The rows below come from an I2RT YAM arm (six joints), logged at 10 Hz.
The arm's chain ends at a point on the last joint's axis. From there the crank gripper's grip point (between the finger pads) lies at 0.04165 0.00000 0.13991 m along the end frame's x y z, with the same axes.
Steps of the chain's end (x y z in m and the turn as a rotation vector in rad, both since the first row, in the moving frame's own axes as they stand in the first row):
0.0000 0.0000 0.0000 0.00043 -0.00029 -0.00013
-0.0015 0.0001 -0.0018 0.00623 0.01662 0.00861
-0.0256 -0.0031 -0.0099 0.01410 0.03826 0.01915
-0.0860 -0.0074 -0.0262 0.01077 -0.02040 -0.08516
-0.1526 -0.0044 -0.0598 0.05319 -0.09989 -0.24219
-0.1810 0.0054 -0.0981 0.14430 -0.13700 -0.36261
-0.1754 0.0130 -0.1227 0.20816 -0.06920 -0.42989
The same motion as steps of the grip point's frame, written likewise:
0.0000 -0.0001 0.0000 0.00043 -0.00029 -0.00013
0.0008 -0.0004 -0.0025 0.00623 0.01662 0.00861
-0.0203 -0.0042 -0.0116 0.01410 0.03826 0.01915
-0.0891 -0.0123 -0.0254 0.01077 -0.02040 -0.08516
-0.1687 -0.0201 -0.0568 0.05319 -0.09989 -0.24219
-0.2063 -0.0259 -0.0964 0.14430 -0.13700 -0.36261
-0.1947 -0.0305 -0.1251 0.20816 -0.06920 -0.42989

